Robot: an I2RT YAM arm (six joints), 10 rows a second.
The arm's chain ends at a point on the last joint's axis. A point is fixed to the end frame.
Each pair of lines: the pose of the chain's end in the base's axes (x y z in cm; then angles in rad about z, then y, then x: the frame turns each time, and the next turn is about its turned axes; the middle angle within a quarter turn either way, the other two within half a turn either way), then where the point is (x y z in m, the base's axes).
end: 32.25, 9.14, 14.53, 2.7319, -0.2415, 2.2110
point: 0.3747 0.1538 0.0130
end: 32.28, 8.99, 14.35, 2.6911, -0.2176, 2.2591
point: 0.3770 0.1437 0.0083
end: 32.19, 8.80, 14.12, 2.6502, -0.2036, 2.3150
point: 0.3759 0.1326 0.0026
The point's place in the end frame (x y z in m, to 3 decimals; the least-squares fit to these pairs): -0.054 -0.052 0.136
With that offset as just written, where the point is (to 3 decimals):
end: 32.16, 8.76, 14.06, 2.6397, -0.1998, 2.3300
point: 0.375 0.130 0.001
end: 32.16, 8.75, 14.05, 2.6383, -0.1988, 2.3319
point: 0.375 0.129 0.001
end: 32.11, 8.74, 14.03, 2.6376, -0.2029, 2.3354
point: 0.374 0.129 0.000
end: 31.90, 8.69, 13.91, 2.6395, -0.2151, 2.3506
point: 0.369 0.128 -0.002
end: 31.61, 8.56, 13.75, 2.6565, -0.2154, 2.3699
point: 0.364 0.125 -0.005
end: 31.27, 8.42, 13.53, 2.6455, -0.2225, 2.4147
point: 0.357 0.119 -0.009
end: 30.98, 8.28, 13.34, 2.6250, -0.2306, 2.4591
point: 0.350 0.112 -0.014
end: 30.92, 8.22, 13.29, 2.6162, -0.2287, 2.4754
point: 0.349 0.109 -0.015
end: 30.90, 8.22, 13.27, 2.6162, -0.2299, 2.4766
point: 0.349 0.109 -0.015
